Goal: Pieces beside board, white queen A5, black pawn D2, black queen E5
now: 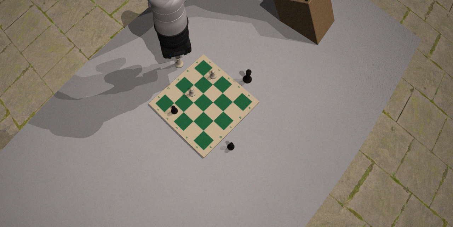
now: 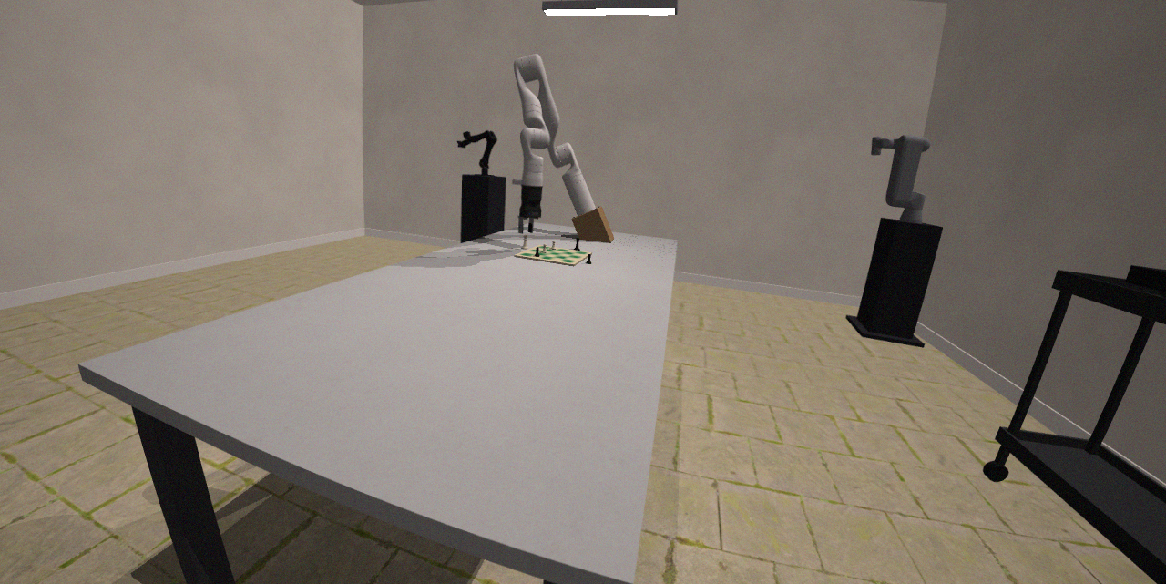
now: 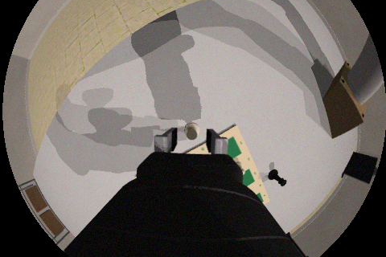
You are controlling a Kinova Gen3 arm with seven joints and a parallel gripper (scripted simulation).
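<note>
The white queen is 5 cm below my hand. From my hand the other things lie so: chessboard 14 cm to the left, 7 cm below, 3 cm ahead; black queen 17 cm to the left, 11 cm behind, 5 cm below.
</note>
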